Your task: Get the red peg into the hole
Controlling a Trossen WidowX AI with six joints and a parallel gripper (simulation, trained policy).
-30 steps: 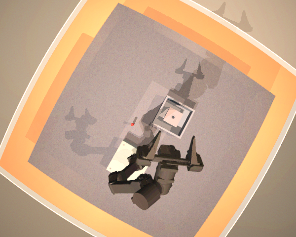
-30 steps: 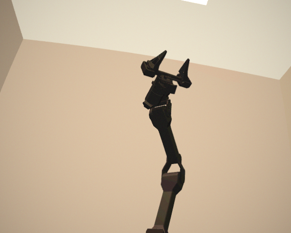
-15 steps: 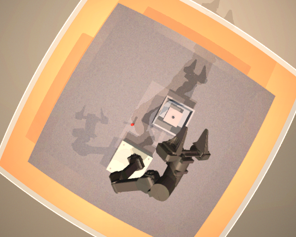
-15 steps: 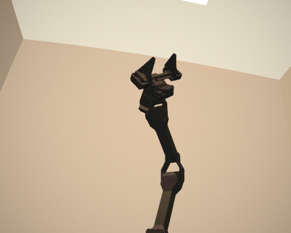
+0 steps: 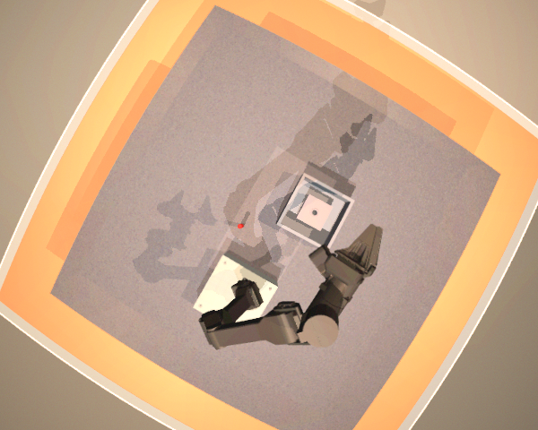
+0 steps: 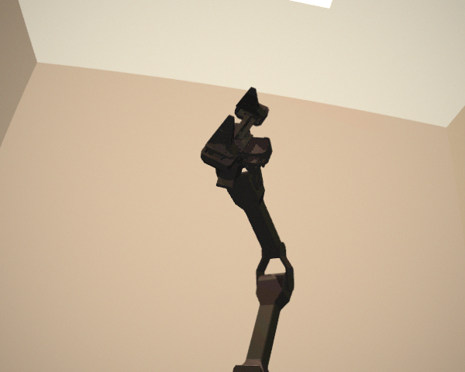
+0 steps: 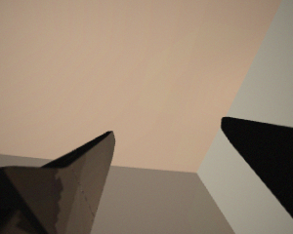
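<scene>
The red peg lies 64 cm below my gripper tip, 21 cm to the left of it and 19 cm behind it. From my gripper tip the other things lie so: box (65 cm below, 5 cm to the left); then pale plate (63 cm below, 5 cm to the left).
</scene>
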